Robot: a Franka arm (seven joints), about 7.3 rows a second.
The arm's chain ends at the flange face. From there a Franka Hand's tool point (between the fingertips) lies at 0.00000 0.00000 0.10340 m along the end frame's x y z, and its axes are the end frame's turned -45 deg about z.
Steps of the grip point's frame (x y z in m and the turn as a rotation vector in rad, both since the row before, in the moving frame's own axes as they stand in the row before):
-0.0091 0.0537 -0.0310 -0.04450 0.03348 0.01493
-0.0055 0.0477 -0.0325 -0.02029 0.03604 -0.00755
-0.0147 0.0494 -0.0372 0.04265 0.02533 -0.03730
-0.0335 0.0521 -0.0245 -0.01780 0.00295 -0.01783
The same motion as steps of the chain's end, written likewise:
0.0258 0.0436 -0.0308 -0.00779 0.05514 0.01493
0.0257 0.0388 -0.0324 0.01114 0.03983 -0.00755
0.0259 0.0503 -0.0371 0.04807 -0.01225 -0.03730
0.0116 0.0595 -0.0245 -0.01050 0.01467 -0.01783

